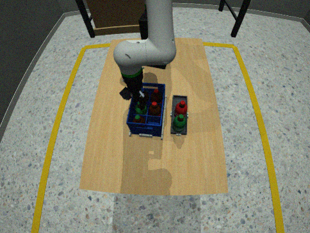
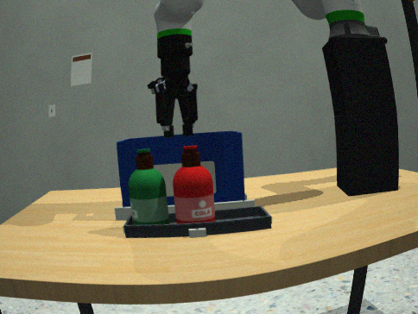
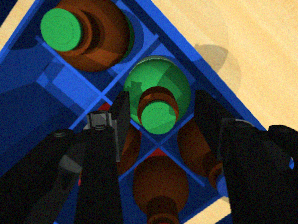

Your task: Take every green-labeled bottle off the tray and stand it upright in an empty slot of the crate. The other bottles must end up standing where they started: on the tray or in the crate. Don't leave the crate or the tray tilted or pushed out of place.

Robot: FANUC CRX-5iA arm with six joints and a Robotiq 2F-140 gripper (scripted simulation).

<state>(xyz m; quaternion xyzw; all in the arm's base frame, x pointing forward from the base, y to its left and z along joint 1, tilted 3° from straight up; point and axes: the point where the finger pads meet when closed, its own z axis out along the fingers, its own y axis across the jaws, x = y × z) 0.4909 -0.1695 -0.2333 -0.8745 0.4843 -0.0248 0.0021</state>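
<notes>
My gripper is now 80 mm above the blue crate, 40 mm to the right of it and 10 mm short of it. Also, from my hand: red cola bottle: 250 mm to the left, 80 mm below, 30 mm ahead; tray: 240 mm to the left, 150 mm below, 30 mm ahead.
</notes>
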